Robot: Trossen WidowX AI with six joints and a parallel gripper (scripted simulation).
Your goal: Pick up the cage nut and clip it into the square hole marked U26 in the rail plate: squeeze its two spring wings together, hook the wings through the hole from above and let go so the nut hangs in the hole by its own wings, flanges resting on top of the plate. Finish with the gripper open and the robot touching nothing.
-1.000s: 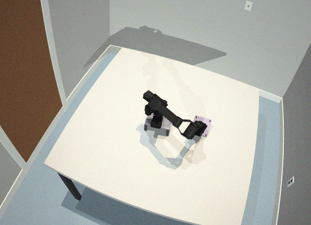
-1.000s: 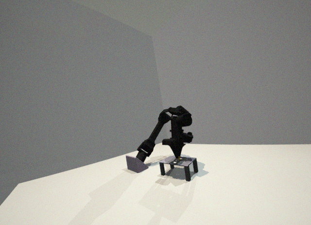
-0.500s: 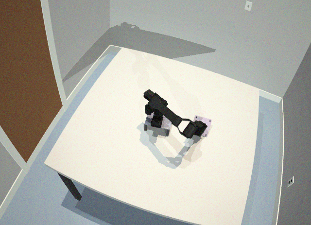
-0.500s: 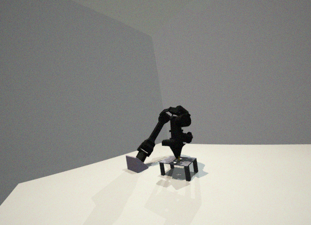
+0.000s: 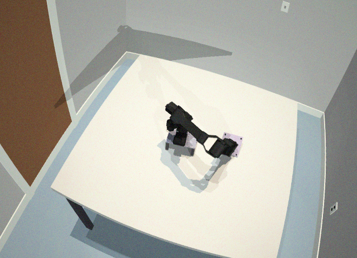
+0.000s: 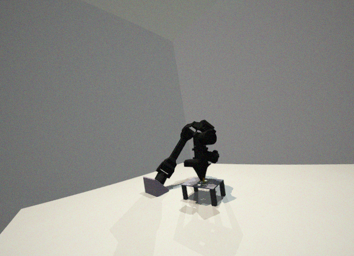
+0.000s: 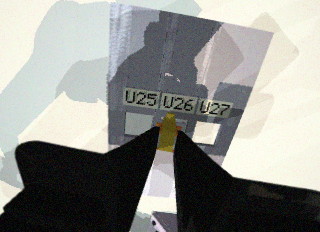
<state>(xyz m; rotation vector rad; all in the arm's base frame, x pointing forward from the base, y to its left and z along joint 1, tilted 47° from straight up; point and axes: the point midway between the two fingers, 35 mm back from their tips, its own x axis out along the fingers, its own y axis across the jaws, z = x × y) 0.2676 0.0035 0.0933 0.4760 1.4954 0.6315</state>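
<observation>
The yellow cage nut lies 10 mm below my gripper tip.
</observation>
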